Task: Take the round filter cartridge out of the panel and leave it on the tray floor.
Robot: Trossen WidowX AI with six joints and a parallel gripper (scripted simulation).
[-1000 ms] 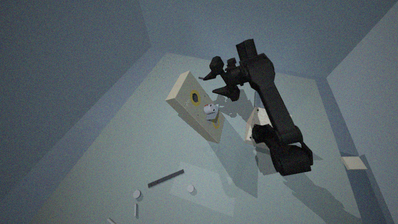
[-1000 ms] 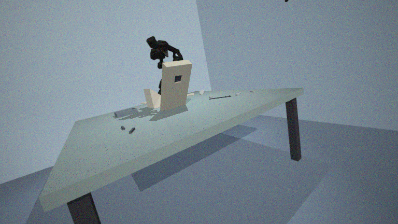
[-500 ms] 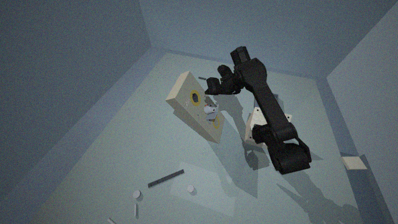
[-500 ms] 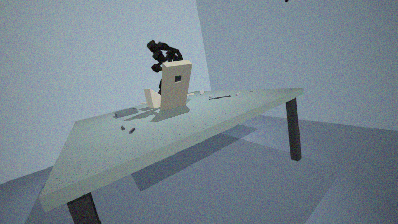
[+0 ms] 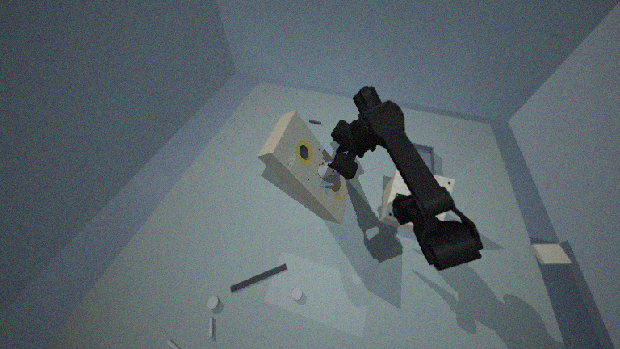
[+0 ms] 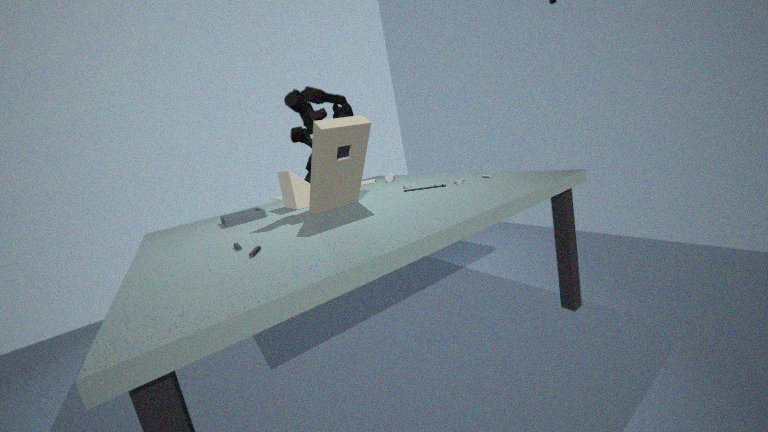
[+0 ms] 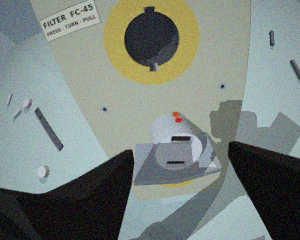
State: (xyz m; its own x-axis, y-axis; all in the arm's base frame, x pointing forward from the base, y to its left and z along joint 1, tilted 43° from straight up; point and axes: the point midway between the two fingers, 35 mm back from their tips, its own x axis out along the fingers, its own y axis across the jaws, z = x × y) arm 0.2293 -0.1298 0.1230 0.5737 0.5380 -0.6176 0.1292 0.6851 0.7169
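The round filter cartridge is 60 mm below my gripper tip and 10 mm ahead of it. Round my gripper tip: beige service panel (80 mm below, 60 mm ahead); then grey tray (330 mm behind, 270 mm to the right, 220 mm below).
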